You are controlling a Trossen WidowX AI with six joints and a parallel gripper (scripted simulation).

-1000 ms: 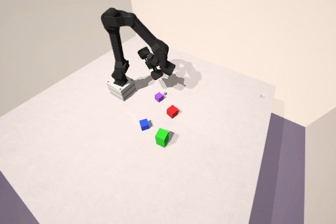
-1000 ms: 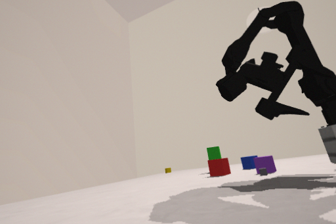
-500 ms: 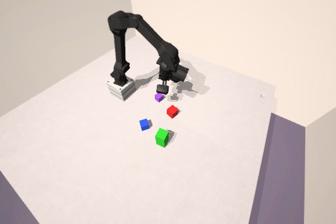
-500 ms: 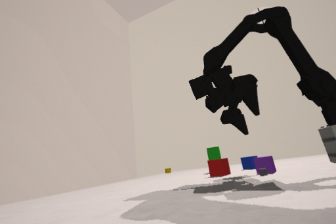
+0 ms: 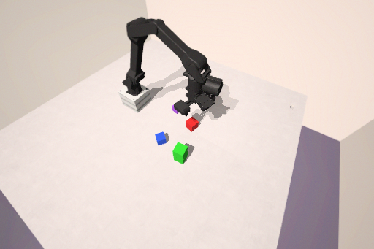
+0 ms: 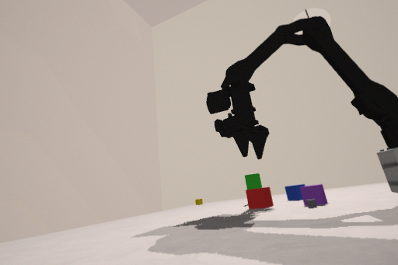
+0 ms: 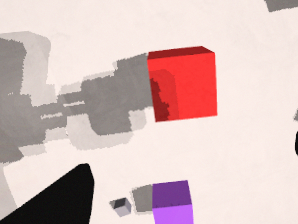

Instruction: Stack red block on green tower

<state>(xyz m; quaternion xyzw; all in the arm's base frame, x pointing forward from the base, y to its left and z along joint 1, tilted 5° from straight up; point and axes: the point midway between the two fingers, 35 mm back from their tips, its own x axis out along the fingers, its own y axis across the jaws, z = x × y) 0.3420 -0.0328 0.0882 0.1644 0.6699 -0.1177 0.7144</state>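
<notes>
The red block lies 1 cm to the right of my gripper tip and 10 cm below it. Round my gripper tip: small grey block: 9 cm behind, 12 cm to the left, 12 cm below; then purple block: 11 cm behind, 7 cm to the left, 11 cm below; then blue block: 11 cm behind, 14 cm to the right, 11 cm below.
</notes>
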